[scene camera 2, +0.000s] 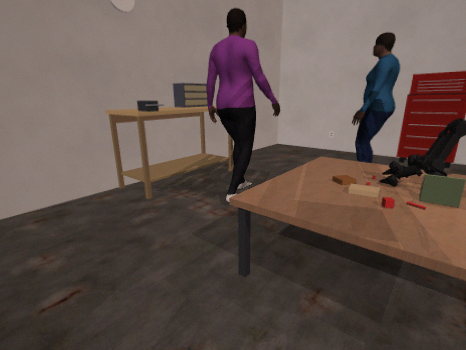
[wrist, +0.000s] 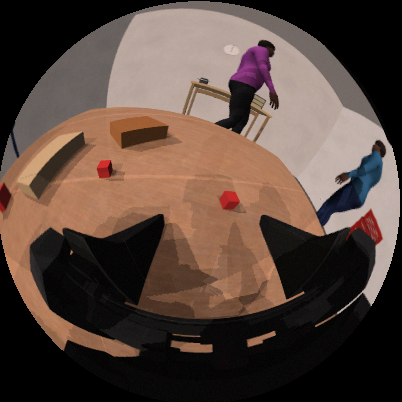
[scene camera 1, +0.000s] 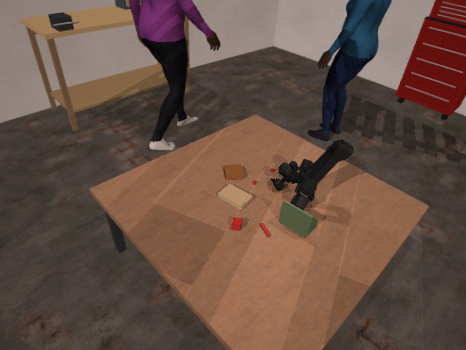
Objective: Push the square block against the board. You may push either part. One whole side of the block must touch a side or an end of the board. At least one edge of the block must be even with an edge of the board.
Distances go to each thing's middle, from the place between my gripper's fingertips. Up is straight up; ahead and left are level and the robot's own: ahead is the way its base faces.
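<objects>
Pale tan board (wrist: 34, 178): 30 cm to the left of my hand, 6 cm ahead of it, 1 cm below it. I see the brown square block (wrist: 128, 131) 15 cm to the left of my hand, 19 cm ahead of it and likewise 1 cm below it.
</objects>
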